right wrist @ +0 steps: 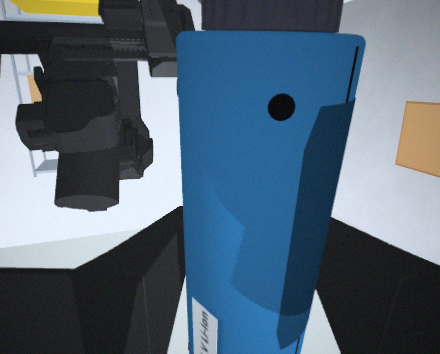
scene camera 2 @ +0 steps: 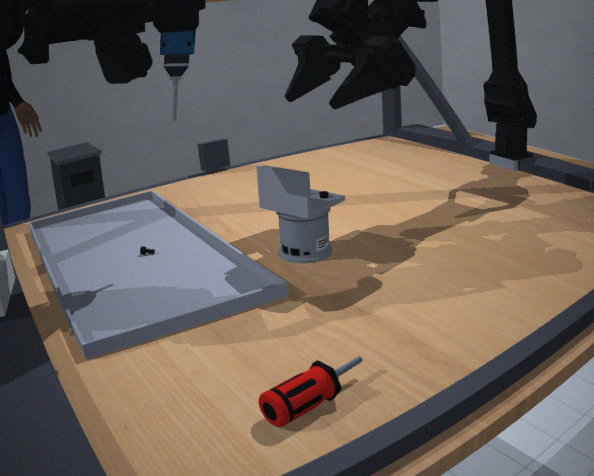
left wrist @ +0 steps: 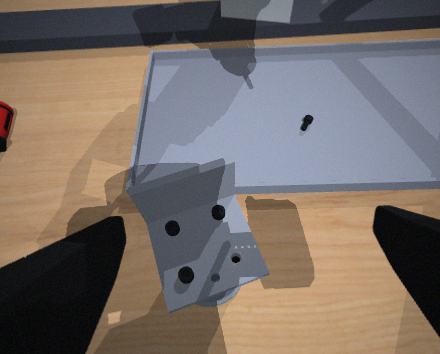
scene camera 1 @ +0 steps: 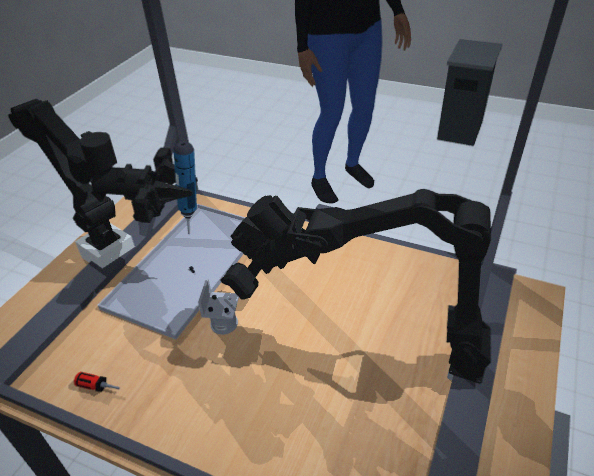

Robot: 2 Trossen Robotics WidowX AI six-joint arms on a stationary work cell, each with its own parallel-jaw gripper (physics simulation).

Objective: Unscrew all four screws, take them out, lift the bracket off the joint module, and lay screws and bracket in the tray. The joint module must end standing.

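The joint module [scene camera 1: 223,326] [scene camera 2: 304,235] stands upright beside the tray [scene camera 1: 135,322] [scene camera 2: 185,321] [left wrist: 340,189]. The grey bracket [scene camera 1: 219,304] [scene camera 2: 283,190] [left wrist: 200,250] sits on it. Three black screw heads show in the bracket in the left wrist view, with an open hole at the fourth corner. One black screw [scene camera 1: 191,269] [scene camera 2: 147,250] [left wrist: 307,122] lies in the tray. My left gripper [scene camera 2: 312,101] [left wrist: 248,222] is wide open and empty, above the bracket. My right gripper [scene camera 1: 186,192] is shut on the blue power driver [scene camera 1: 185,172] [scene camera 2: 177,42] [right wrist: 240,150], held upright above the tray, bit down.
A red screwdriver [scene camera 1: 90,381] [scene camera 2: 300,392] [left wrist: 5,120] lies on the table near its front edge in scene camera 2. Frame posts rise at the table's edges. A person [scene camera 1: 345,75] stands behind the table, and a dark bin [scene camera 1: 467,95] stands on the floor.
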